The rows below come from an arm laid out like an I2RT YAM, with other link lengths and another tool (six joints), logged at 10 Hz.
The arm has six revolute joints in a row. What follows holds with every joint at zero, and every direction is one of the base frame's. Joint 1 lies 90.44 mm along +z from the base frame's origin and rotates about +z. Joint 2 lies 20.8 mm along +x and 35.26 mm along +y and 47.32 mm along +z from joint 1 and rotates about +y. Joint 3 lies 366.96 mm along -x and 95.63 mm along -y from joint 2 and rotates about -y. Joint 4 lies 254.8 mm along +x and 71.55 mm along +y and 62.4 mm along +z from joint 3 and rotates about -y. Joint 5 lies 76.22 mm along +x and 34.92 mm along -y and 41.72 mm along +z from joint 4 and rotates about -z. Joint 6 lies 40.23 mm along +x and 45.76 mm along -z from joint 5 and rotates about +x. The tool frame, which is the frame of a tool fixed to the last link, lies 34 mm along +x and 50 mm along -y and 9 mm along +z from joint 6; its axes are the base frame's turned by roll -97.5, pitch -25.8 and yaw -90 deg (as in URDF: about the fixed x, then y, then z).
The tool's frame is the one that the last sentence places.
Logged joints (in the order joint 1, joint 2, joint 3, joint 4, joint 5, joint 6), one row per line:
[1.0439, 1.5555, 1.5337, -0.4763, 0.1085, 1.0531]
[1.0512, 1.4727, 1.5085, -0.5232, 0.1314, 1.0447]
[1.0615, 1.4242, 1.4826, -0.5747, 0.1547, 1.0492]
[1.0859, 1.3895, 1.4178, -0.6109, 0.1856, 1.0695]
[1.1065, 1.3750, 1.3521, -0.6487, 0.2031, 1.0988]
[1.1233, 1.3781, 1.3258, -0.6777, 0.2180, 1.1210]
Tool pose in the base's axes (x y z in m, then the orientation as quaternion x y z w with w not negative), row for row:
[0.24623, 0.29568, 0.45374, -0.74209, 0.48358, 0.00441, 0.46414]
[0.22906, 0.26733, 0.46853, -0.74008, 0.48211, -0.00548, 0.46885]
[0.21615, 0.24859, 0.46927, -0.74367, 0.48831, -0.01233, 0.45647]
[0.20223, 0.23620, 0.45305, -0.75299, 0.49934, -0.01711, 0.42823]
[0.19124, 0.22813, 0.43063, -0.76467, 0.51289, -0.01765, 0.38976]
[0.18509, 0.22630, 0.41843, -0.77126, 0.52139, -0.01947, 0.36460]
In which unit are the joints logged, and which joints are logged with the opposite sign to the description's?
The joints are logged in radians. Opposite sign: none.
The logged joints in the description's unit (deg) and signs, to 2 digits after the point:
[59.81, 89.12, 87.87, -27.29, 6.22, 60.34]
[60.23, 84.38, 86.43, -29.98, 7.53, 59.86]
[60.82, 81.60, 84.95, -32.93, 8.86, 60.11]
[62.22, 79.61, 81.23, -35.00, 10.63, 61.28]
[63.40, 78.78, 77.47, -37.17, 11.64, 62.96]
[64.36, 78.96, 75.96, -38.83, 12.49, 64.23]

